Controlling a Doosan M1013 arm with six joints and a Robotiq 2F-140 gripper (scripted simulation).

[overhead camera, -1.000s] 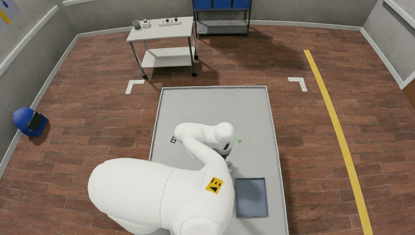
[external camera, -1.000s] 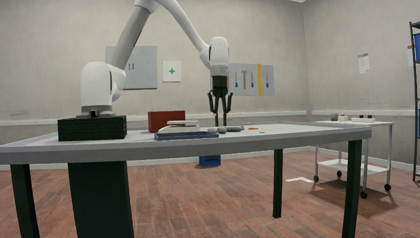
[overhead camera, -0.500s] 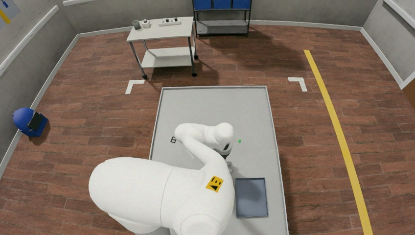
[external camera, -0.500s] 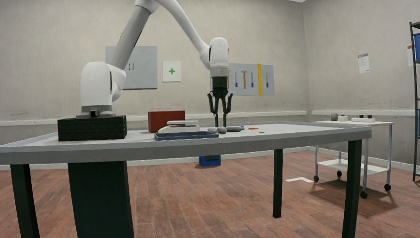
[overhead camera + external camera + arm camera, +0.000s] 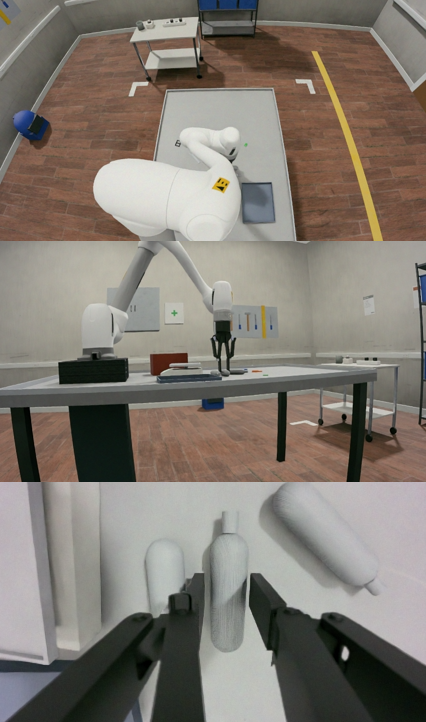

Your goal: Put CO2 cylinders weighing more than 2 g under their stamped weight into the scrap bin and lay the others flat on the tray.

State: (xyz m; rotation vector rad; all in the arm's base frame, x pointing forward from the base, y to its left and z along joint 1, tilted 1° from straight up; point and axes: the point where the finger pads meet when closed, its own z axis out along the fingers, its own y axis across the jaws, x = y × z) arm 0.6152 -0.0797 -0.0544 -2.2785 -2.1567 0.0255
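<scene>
My gripper is now 18 cm past the scale platform and 7 cm to the right of it. The rest, counted from my hand: grey CO2 cylinder 5 cm behind, 4 cm to the right, 5 cm below; then scale 19 cm behind, 7 cm to the left, 2 cm below; then green piece 17 cm ahead, 12 cm to the right, 5 cm below.
</scene>
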